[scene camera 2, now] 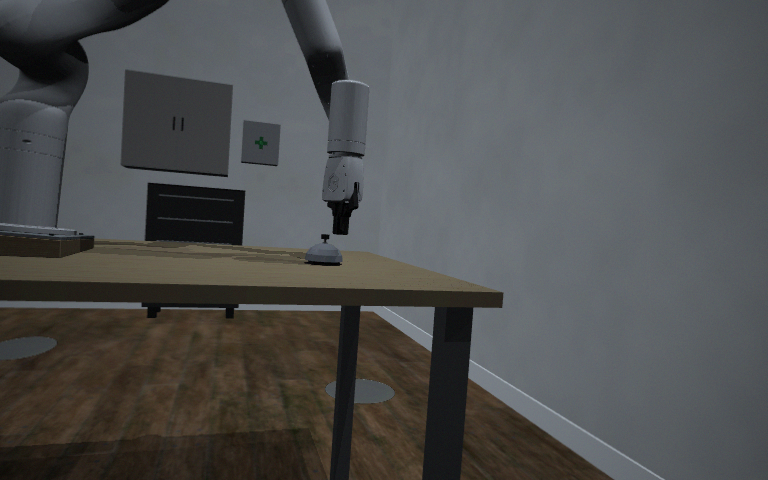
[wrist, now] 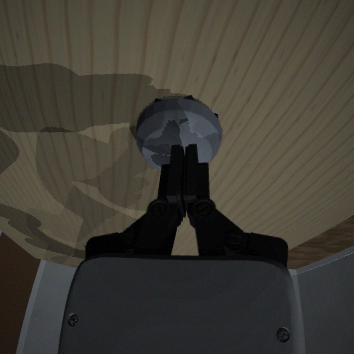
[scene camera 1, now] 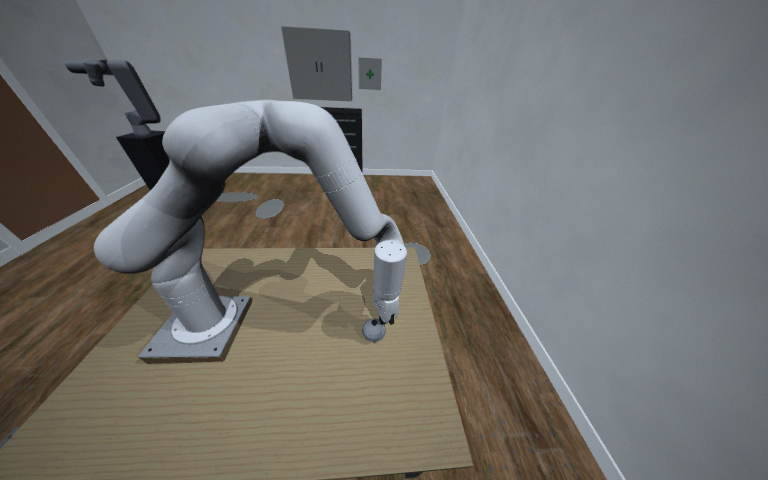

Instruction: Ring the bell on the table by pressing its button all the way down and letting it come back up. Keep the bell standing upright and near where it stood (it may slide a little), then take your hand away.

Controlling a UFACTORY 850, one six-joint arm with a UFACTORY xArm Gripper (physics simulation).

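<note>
The silver dome bell (scene camera 1: pixel 373 332) (scene camera 2: pixel 323 254) (wrist: pixel 179 122) stands upright on the wooden table (scene camera 1: pixel 271 413) (scene camera 2: pixel 226 287) (wrist: pixel 260 65). Its black button (scene camera 1: pixel 374 322) (scene camera 2: pixel 325 236) is up on a short stem; in the wrist view the fingers hide it. My gripper (scene camera 1: pixel 386 321) (scene camera 2: pixel 340 233) (wrist: pixel 186 158) is shut and empty and points down. In the scene camera 2 view its tips are just right of the button, about level with the button's top, with a small gap between. In the scene camera 1 view they are also close on its right. The fingertips overlap the dome's near part in the wrist view.
The arm's base plate (scene camera 1: pixel 235 333) (scene camera 2: pixel 76 246) is on the table's left part. The table's right edge is a short way right of the bell. A wall (scene camera 1: pixel 623 169) (scene camera 2: pixel 566 169) rises beyond that edge, across a strip of floor.
</note>
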